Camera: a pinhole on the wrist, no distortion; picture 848 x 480 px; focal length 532.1 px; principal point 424.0 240.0 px. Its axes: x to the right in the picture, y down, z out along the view. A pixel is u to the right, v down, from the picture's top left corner.
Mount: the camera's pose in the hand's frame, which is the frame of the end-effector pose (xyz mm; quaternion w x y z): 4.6 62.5 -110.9 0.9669 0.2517 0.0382 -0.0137
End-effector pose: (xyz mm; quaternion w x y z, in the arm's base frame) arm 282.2 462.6 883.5 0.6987 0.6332 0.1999 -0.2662
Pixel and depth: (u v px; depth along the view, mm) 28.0 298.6 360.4
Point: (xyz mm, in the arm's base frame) 35.9 244.8 998.5
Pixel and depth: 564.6 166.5 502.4
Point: 243.6 149.5 623.6
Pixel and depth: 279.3 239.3 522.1
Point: 62.5 112.3 839.0
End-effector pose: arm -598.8 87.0 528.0 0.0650 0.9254 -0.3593 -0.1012
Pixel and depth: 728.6 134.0 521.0
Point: -236.6 57.7 166.1
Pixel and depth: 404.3 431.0 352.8
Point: -644.9 59.7 274.0
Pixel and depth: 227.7 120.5 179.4
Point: -604.1 164.0 493.6
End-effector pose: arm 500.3 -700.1 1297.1 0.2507 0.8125 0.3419 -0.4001
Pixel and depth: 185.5 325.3 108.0
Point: 505.7 -725.8 1332.3
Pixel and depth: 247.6 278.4 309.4
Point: 329.9 -804.2 1252.0
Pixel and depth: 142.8 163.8 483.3
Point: 84.4 -832.1 1283.0
